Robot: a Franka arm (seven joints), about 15 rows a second.
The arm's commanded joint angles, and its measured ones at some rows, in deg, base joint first. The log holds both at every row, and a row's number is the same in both.
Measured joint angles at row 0: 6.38 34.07 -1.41 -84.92 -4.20 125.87 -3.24
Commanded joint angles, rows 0 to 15: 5.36 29.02 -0.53 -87.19 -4.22 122.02 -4.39; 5.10 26.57 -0.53 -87.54 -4.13 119.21 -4.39; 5.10 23.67 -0.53 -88.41 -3.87 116.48 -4.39; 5.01 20.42 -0.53 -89.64 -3.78 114.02 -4.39; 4.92 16.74 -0.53 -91.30 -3.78 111.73 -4.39; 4.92 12.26 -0.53 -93.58 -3.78 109.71 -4.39; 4.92 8.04 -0.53 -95.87 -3.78 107.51 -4.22; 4.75 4.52 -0.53 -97.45 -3.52 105.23 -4.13; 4.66 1.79 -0.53 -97.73 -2.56 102.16 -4.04; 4.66 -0.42 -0.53 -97.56 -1.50 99.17 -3.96; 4.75 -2.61 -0.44 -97.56 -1.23 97.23 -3.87; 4.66 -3.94 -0.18 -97.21 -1.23 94.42 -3.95; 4.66 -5.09 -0.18 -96.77 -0.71 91.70 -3.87; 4.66 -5.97 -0.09 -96.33 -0.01 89.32 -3.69; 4.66 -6.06 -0.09 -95.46 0.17 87.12 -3.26; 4.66 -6.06 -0.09 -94.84 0.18 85.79 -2.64
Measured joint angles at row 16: 5.81 -5.66 -0.90 -94.70 -1.13 87.72 -3.17
